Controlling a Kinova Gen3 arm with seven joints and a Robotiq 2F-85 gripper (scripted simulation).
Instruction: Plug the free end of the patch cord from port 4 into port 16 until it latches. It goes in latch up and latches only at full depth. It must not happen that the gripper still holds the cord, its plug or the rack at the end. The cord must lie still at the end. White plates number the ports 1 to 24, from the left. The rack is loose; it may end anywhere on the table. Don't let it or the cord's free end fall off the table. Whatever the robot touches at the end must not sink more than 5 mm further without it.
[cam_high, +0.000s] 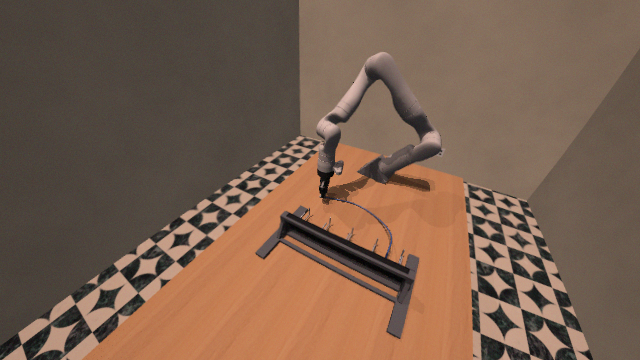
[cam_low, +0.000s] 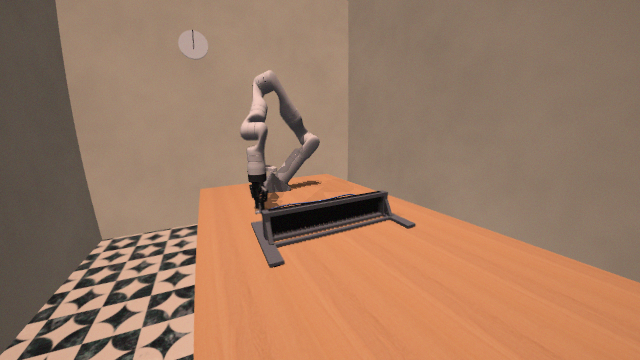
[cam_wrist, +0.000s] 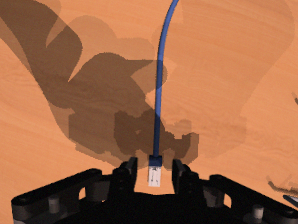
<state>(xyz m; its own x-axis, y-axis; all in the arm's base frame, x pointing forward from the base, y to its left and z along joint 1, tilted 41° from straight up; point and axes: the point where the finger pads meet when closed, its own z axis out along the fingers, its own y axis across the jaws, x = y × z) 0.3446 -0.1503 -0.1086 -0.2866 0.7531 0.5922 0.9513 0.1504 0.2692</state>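
The patch cord plug is 1 cm to the right of my hand and 3 cm below it.
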